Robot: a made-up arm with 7 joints.
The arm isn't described. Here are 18 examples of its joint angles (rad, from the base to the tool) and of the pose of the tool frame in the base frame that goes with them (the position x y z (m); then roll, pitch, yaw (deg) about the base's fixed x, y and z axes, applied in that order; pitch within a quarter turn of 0, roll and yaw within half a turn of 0).
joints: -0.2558 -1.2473 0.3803 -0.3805 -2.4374 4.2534 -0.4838
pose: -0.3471 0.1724 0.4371 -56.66 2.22 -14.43
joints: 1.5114 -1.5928 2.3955 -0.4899 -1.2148 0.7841 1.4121
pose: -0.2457 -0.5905 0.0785 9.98 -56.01 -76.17
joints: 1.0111 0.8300 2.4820 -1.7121 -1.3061 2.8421 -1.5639
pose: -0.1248 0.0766 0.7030 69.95 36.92 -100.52
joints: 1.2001 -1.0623 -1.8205 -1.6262 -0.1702 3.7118 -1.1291
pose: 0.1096 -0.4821 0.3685 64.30 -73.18 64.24
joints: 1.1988 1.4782 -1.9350 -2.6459 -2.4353 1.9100 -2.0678
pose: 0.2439 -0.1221 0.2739 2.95 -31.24 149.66
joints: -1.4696 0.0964 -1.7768 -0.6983 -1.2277 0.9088 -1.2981
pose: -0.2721 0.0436 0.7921 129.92 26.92 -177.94
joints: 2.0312 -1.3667 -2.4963 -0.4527 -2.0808 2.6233 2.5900
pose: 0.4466 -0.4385 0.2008 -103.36 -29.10 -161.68
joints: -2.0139 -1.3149 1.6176 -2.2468 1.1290 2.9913 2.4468
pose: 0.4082 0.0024 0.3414 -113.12 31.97 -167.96
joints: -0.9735 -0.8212 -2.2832 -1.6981 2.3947 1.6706 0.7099
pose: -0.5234 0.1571 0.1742 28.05 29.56 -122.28
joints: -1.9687 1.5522 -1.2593 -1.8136 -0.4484 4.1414 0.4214
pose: -0.3630 -0.2495 0.1008 126.05 -20.15 -79.19
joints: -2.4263 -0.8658 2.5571 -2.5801 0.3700 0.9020 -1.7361
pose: 0.1850 0.0029 0.0197 -52.52 20.09 77.82
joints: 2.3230 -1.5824 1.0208 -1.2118 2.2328 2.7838 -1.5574
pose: 0.0705 -0.4653 0.4646 78.94 -22.51 -9.85
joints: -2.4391 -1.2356 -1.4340 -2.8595 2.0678 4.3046 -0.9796
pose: 0.0228 0.2272 0.2355 176.90 15.93 73.95
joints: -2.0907 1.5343 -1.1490 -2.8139 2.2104 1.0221 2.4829
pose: -0.2050 0.1269 0.0362 141.29 -20.96 -54.39
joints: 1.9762 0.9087 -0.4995 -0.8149 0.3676 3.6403 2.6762
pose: -0.1055 0.4785 0.4641 -46.70 53.86 40.67
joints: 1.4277 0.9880 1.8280 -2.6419 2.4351 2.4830 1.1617
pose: -0.2316 0.0330 0.1967 76.74 4.02 -51.88
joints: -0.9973 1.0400 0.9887 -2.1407 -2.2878 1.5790 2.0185
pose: 0.4309 -0.0049 0.0669 141.90 -56.31 -21.02
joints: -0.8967 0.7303 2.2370 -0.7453 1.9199 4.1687 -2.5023
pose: 0.2811 -0.0896 0.5550 -95.17 -53.87 -66.59
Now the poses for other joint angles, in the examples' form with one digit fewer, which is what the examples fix.
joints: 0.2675 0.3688 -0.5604 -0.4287 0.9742 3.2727 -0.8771
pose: 0.235 -0.063 0.722 3.7 -38.1 163.1
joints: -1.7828 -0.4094 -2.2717 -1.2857 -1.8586 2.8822 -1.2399
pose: -0.274 0.352 0.507 89.0 69.7 -160.7
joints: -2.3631 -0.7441 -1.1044 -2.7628 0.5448 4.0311 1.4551
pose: -0.122 0.225 0.394 -110.3 47.5 44.1
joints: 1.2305 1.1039 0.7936 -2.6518 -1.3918 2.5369 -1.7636
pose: -0.233 0.191 0.095 170.0 -25.3 -63.7
